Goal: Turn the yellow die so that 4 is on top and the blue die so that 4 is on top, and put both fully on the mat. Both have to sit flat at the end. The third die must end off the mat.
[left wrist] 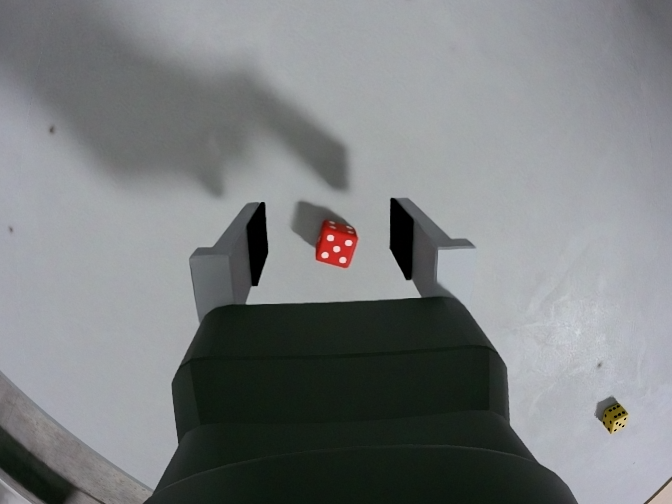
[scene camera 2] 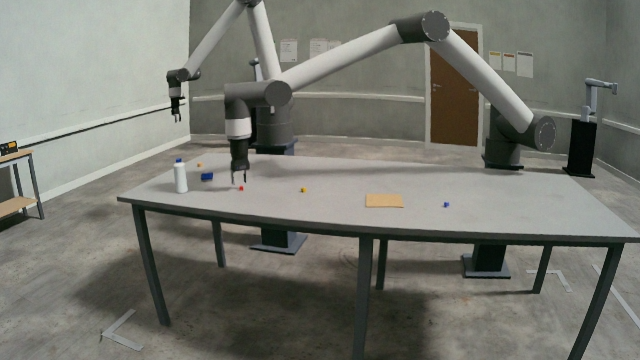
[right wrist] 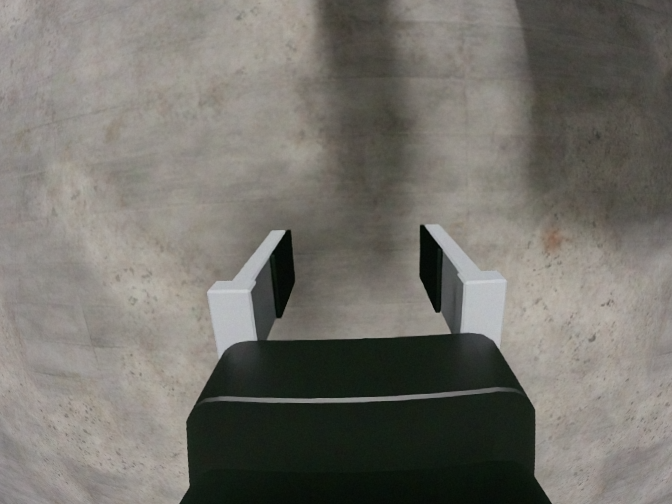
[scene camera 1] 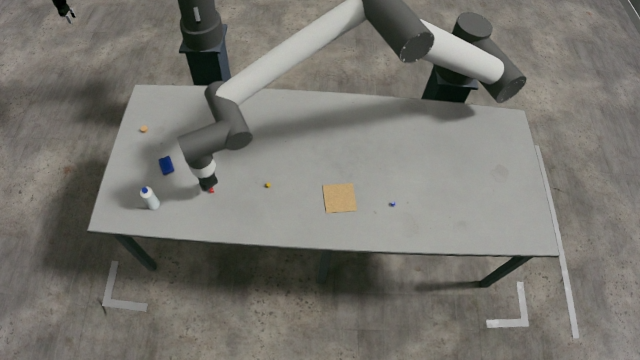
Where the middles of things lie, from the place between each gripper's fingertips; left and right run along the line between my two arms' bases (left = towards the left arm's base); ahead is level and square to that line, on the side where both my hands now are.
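The red die (left wrist: pixel 336 243) is 93 cm ahead of my right hand, 116 cm to the left of it and 15 cm below it.
The tan mat (scene camera 1: pixel 338 197), counted from my left hand, is 60 cm to the left of it, 5 cm behind it and 4 cm below it. As for the red die, my left hand is 1 cm short of it, 1 cm to the right of it and 4 cm above it.
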